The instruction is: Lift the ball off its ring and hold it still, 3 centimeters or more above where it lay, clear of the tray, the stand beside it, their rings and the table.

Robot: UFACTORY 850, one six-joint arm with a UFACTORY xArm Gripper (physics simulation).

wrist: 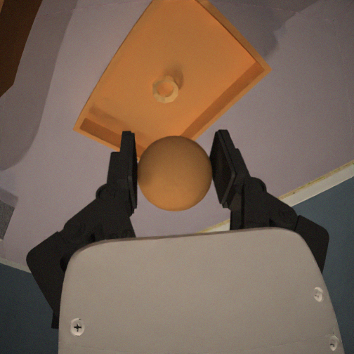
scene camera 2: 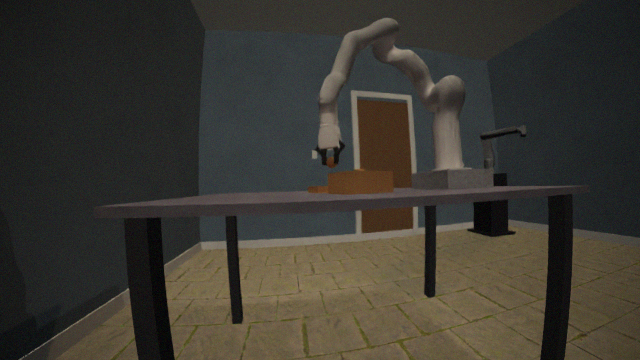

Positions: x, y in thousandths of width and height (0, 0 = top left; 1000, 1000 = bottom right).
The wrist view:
orange ball: 493, 490
orange tray: 490, 213
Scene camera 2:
my gripper: 516, 457
orange stand: 562, 504
